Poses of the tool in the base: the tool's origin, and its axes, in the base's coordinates. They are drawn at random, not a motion.
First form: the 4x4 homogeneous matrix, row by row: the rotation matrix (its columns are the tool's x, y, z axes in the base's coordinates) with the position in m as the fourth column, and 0 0 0 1 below. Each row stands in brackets.
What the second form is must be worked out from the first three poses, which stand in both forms.
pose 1, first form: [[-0.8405, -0.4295, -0.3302, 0.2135], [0.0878, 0.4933, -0.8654, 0.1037], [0.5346, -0.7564, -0.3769, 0.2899], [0, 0, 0, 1]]
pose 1, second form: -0.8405, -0.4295, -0.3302; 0.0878, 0.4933, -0.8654; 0.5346, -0.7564, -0.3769; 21.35, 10.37, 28.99
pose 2, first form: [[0.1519, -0.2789, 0.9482, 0.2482], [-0.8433, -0.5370, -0.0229, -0.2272], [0.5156, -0.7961, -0.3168, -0.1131], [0, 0, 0, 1]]
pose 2, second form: 0.1519, -0.2789, 0.9482; -0.8433, -0.5370, -0.0229; 0.5156, -0.7961, -0.3168; 24.82, -22.72, -11.31
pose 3, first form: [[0.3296, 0.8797, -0.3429, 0.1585], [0.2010, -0.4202, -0.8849, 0.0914], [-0.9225, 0.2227, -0.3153, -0.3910], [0, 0, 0, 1]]
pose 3, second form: 0.3296, 0.8797, -0.3429; 0.2010, -0.4202, -0.8849; -0.9225, 0.2227, -0.3153; 15.85, 9.14, -39.10
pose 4, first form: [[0.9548, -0.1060, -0.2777, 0.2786], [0.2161, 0.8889, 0.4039, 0.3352], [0.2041, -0.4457, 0.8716, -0.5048], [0, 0, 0, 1]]
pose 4, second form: 0.9548, -0.1060, -0.2777; 0.2161, 0.8889, 0.4039; 0.2041, -0.4457, 0.8716; 27.86, 33.52, -50.48
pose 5, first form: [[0.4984, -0.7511, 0.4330, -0.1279], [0.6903, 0.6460, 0.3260, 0.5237], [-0.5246, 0.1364, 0.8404, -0.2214], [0, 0, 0, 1]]
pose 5, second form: 0.4984, -0.7511, 0.4330; 0.6903, 0.6460, 0.3260; -0.5246, 0.1364, 0.8404; -12.79, 52.37, -22.14
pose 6, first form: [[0.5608, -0.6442, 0.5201, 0.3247], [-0.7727, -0.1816, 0.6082, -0.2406], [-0.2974, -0.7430, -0.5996, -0.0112], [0, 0, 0, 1]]
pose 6, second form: 0.5608, -0.6442, 0.5201; -0.7727, -0.1816, 0.6082; -0.2974, -0.7430, -0.5996; 32.47, -24.06, -1.12
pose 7, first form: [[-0.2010, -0.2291, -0.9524, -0.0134], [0.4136, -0.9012, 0.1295, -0.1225], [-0.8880, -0.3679, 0.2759, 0.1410], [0, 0, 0, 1]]
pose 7, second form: -0.2010, -0.2291, -0.9524; 0.4136, -0.9012, 0.1295; -0.8880, -0.3679, 0.2759; -1.34, -12.25, 14.10
